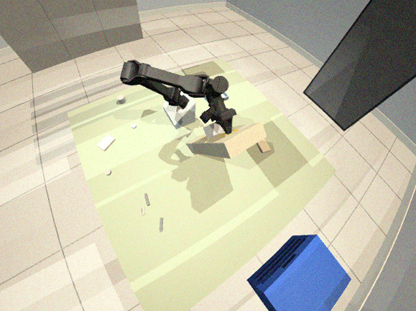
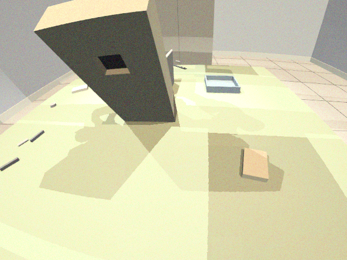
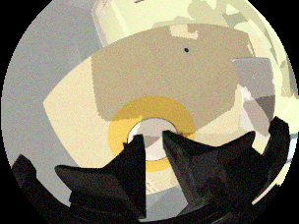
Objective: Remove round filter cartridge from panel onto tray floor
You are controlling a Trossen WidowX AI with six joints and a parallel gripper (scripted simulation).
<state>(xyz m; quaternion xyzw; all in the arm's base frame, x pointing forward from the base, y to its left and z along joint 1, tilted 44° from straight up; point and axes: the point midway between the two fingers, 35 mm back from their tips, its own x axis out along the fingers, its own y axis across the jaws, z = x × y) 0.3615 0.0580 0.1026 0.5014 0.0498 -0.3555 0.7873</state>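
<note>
Now: the blue-grey tray 420 mm behind my gripper tip, 320 mm to the left of it and 260 mm below it. Also, from my gripper tip: round filter cartridge 10 mm ahead, 10 mm below.
</note>
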